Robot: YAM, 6 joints.
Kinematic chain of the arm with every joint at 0, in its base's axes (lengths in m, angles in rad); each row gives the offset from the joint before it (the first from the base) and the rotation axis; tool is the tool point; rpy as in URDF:
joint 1: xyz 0 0 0.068 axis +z
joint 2: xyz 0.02 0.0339 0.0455 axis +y
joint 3: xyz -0.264 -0.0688 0 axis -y
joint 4: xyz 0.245 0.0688 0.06 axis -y
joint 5: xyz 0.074 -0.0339 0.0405 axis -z
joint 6: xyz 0.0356 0 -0.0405 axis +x
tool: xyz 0 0 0 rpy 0 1.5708 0
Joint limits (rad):
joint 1: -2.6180..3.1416
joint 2: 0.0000..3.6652
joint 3: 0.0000..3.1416
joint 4: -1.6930..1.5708
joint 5: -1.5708..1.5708
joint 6: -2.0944..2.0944
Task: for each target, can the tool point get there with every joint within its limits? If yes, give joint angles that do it. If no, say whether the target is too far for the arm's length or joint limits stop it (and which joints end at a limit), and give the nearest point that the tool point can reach.
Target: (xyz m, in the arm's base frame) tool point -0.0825 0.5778 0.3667
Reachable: yes | joints 1.6748 2.6813 2.8591 0.1572 -0.6702 -1.3176
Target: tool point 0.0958 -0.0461 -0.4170
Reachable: no: joint limits stop it (at a limit: joint 2) | nearest point 0.1144 -0.0550 -0.3593 | short by 0.061 m
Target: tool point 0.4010 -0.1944 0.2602
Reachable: yes | joints -0.4760 1.9453 1.6085 -0.4273 -0.3135 -0.8272
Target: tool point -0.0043 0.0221 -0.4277
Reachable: no: joint limits stop it (at a limit: joint 2) | nearest point -0.0141 0.0723 -0.3352 | short by 0.106 m
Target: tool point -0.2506 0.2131 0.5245
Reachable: yes | joints 2.4857 1.5287 1.6021 0.6432 0.4688 -0.8892
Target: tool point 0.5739 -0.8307 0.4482
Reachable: no: too far | nearest point 0.3483 -0.5042 0.3140 | short by 0.419 m
